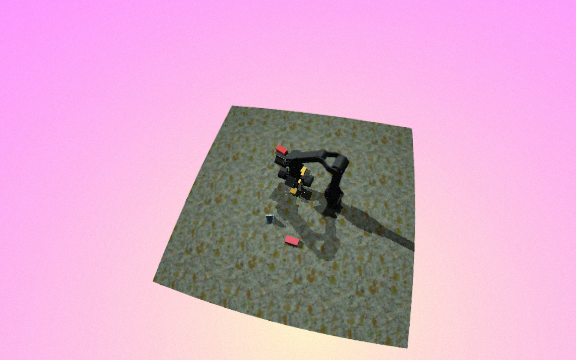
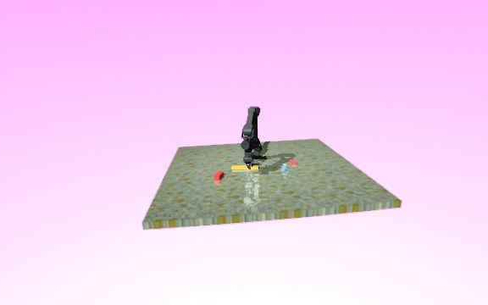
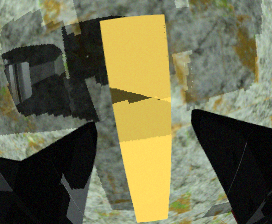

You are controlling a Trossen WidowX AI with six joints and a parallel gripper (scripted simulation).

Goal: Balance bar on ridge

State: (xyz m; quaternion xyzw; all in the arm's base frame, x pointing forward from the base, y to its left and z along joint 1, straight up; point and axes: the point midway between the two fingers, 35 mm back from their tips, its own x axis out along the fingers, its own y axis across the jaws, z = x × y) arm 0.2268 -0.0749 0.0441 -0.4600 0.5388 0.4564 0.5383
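The yellow bar is 30 mm to the right of my gripper tip.
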